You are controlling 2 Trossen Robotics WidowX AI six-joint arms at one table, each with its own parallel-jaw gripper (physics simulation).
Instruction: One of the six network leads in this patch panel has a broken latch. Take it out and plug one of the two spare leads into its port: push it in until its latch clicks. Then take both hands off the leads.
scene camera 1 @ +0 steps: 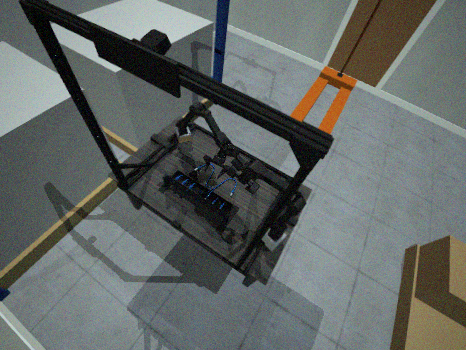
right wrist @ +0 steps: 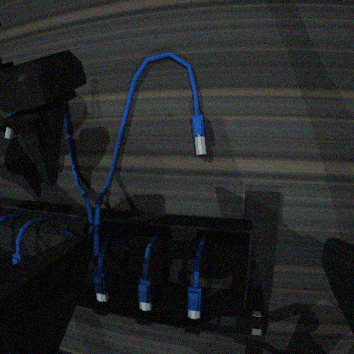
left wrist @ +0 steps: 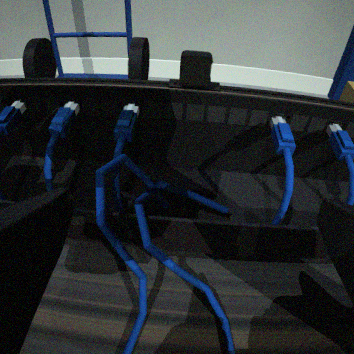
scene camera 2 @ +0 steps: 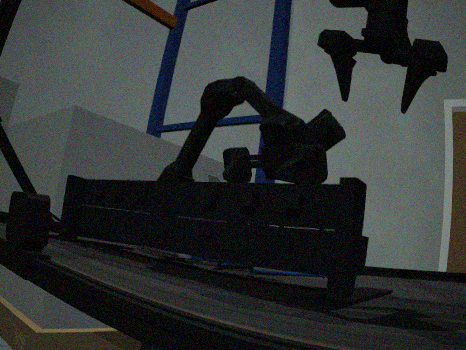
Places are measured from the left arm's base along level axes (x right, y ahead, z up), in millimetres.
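Where they show: left gripper, between the fingertips: (scene camera 1: pixel 210 175) (right wrist: pixel 16 184) (left wrist: pixel 200 206) (scene camera 2: pixel 248 175); right gripper, between the fingertips: (scene camera 1: pixel 239 183) (right wrist: pixel 209 250) (scene camera 2: pixel 372 106); left arm's base, origin of its link: (scene camera 1: pixel 183 131); right arm's base, origin of its link: (scene camera 1: pixel 275 234).
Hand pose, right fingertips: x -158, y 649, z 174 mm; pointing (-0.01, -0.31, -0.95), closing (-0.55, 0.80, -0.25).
Note:
Each offset is from my right fingertips to the top centre of the thing. "spot": to the spot under its first point.
The dark patch panel {dx +211, dy -98, dz -135 mm} (scene camera 1: pixel 215 205) (scene camera 2: pixel 210 210) (right wrist: pixel 262 225) holds a row of blue leads with pale plugs; in the left wrist view, three {spot: dx +140, dy -12, dz -149 mm} (left wrist: pixel 62 120) stand left of a wide gap and others {spot: dx +237, dy -153, dz -148 mm} (left wrist: pixel 284 137) right of it. Which latch is broken cannot be told. One spare lead {spot: dx -10, dy -70, dz -234 mm} (scene camera 1: pixel 231 192) (right wrist: pixel 198 126) lies on the table in a loop. The other spare lead's pale plug {spot: dx +156, dy -322, dz -236 mm} (right wrist: pixel 9 132) shows beside my left gripper. My left gripper (left wrist: pixel 200 206) (scene camera 2: pixel 270 172) is open behind the panel, tips hidden in scene camera 2. My right gripper (right wrist: pixel 209 250) (scene camera 2: pixel 375 105) is open, high above the panel.
A black frame (scene camera 1: pixel 80 105) stands around the wooden table. The two spare cables {spot: dx +103, dy -132, dz -227 mm} (left wrist: pixel 145 295) cross in front of the panel and run close to the third lead from the left. Both arms reach in over the table. The views are dark.

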